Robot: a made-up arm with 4 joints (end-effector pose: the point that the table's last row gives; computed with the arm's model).
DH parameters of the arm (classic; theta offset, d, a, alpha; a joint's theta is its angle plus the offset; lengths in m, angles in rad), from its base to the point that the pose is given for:
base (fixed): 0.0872 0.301 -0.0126 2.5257
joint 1: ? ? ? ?
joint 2: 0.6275 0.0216 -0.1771 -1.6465
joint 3: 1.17 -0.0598 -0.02 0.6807
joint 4: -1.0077 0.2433 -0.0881 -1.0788
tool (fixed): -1.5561 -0.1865 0 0
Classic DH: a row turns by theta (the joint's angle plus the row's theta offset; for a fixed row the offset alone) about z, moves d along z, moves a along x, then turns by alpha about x.
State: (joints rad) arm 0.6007 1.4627 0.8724 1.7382
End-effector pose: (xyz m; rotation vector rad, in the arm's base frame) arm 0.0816 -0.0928 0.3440 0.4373 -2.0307 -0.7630
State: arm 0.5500 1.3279 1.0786 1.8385
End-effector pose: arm 0.1083 -0.0507 0.4003 0.5340 -1.9870 -0.3310
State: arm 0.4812 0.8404 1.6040 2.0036
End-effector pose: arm 0.0651 0.0983 0.4981 0.8835 -1.8515 0.7205
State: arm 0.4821 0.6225 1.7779 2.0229
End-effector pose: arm 0.0046 0.1293 0.5156 1.0079 -1.8214 1.0606
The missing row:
joint 1: -0.6912 0.0478 0.0334 0.8827
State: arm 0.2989 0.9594 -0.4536 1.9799
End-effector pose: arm 0.0089 0.0065 0.0997 1.3321 -1.3314 -1.7166
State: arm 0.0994 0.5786 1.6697 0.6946
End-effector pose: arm 0.1073 -0.0180 0.3395 0.8907 -1.1093 -0.2780
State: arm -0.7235 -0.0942 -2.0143 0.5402
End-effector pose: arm -0.1976 -0.1981 0.5710 -1.5633 2.0611 -1.2806
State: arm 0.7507 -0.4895 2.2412 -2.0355
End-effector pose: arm -0.2074 -0.1570 0.1625 0.2591 -0.2942 -1.6373
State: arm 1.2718 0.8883 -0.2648 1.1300
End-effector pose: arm 0.1551 0.0395 0.0866 1.7824 -1.3066 -2.2257
